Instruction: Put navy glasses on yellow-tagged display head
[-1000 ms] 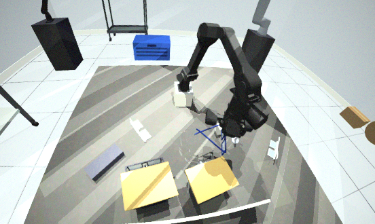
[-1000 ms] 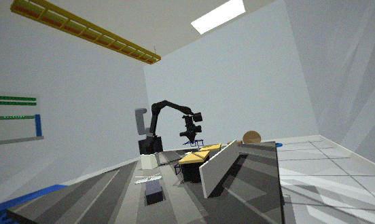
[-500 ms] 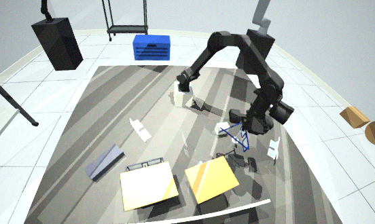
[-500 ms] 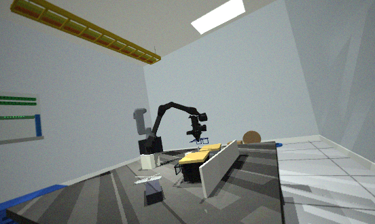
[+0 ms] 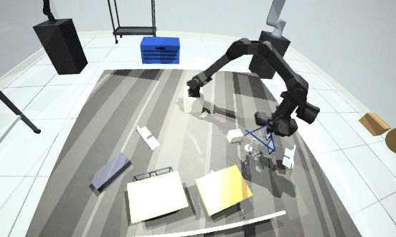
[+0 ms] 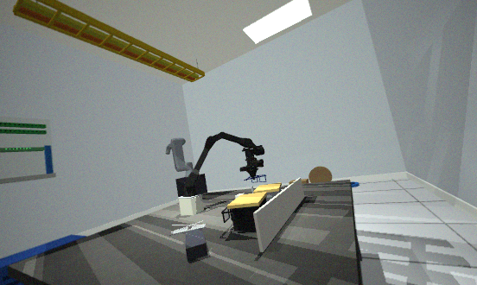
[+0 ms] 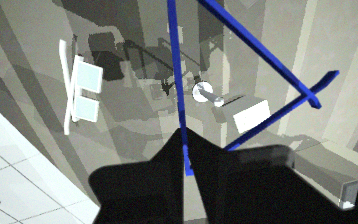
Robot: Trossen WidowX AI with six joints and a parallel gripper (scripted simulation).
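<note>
Now: gripper tip 90 mm above the grey peg and 50 mm to the left of it. Round my gripper tip: dark display head: 490 mm to the right, 170 mm ahead, 60 mm below; then long white board: 370 mm to the right, 320 mm ahead, 60 mm below; then white block: 120 mm to the right, 90 mm below, 60 mm behind.
</note>
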